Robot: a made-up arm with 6 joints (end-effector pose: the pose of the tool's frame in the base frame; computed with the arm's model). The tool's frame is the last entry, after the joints.
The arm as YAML. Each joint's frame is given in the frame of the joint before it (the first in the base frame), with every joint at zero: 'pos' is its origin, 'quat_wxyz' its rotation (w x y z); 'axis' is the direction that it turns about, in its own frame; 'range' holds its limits. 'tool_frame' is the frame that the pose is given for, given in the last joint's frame.
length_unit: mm
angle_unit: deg
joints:
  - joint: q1
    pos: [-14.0, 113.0, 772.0]
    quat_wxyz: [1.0, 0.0, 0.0, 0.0]
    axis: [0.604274, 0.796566, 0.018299]
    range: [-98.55, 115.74]
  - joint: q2
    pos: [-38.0, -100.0, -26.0]
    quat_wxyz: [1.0, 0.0, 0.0, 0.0]
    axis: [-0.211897, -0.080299, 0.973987]
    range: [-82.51, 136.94]
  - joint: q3
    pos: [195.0, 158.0, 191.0]
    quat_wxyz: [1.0, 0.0, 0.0, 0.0]
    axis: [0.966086, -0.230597, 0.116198]
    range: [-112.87, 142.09]
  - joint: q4
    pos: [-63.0, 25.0, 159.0]
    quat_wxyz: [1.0, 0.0, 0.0, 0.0]
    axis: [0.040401, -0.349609, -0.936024]
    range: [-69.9, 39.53]
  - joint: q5
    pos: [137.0, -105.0, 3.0]
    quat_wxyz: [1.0, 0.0, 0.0, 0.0]
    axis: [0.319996, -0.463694, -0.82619]
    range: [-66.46, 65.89]
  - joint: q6
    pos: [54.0, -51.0, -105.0]
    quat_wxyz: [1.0, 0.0, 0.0, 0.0]
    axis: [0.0, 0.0, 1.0]
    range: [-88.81, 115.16]
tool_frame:
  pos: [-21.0, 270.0, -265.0]
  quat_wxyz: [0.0, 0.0, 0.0, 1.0]
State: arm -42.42 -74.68 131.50 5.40 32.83 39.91
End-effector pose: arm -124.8 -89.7 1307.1 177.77 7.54 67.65
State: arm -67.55 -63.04 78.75 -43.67 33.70 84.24
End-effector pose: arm 109.0 256.9 1104.7 116.02 8.96 -39.84
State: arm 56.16 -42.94 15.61 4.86 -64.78 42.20
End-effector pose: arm -128.8 -49.8 758.9 -75.58 0.17 -119.59
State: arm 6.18 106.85 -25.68 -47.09 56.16 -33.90
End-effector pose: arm -468.7 411.0 485.2 21.62 8.35 -115.11
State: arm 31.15 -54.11 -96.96 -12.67 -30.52 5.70
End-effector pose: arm 14.5 -81.2 888.9 177.06 -50.68 27.81
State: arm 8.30 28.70 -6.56 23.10 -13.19 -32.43
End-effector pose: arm 259.3 344.9 711.9 8.13 3.27 164.69
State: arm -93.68 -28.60 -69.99 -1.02 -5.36 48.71
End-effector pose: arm -160.7 99.5 828.4 76.36 28.80 158.23
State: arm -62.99 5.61 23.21 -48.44 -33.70 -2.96
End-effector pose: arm 44.5 167.9 672.0 59.02 -29.41 -120.96
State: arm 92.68 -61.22 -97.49 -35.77 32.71 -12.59
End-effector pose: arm -326.1 7.3 575.4 -171.99 -44.07 35.42
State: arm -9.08 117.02 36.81 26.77 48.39 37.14
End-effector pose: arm -494.8 368.6 638.3 -18.09 14.95 -99.56
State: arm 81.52 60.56 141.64 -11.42 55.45 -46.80
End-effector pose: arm 539.9 359.2 1009.1 144.56 35.30 -72.55
